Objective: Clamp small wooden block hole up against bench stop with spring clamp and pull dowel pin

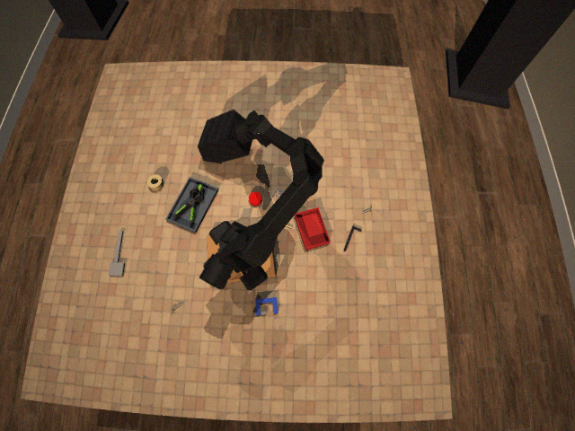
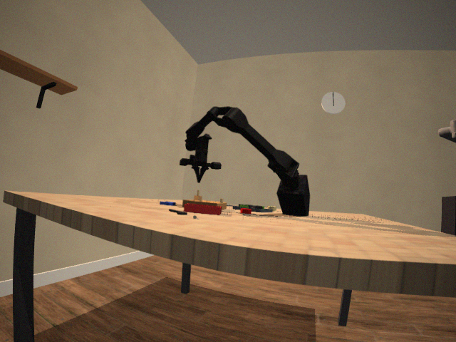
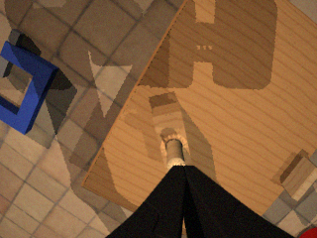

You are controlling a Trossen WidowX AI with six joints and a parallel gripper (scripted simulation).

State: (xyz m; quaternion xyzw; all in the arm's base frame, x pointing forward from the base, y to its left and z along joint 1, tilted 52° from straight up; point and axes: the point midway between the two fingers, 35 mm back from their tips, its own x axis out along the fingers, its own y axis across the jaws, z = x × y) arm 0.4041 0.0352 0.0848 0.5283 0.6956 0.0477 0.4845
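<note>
Now: the dowel pin 10 mm behind my hand, 10 mm to the left of it and 90 mm below it. Also, from my hand: small wooden block 10 mm behind, 10 mm to the left, 110 mm below; wooden board 40 mm behind, 20 mm to the right, 130 mm below; red knob 240 mm behind, 20 mm to the right, 130 mm below.
</note>
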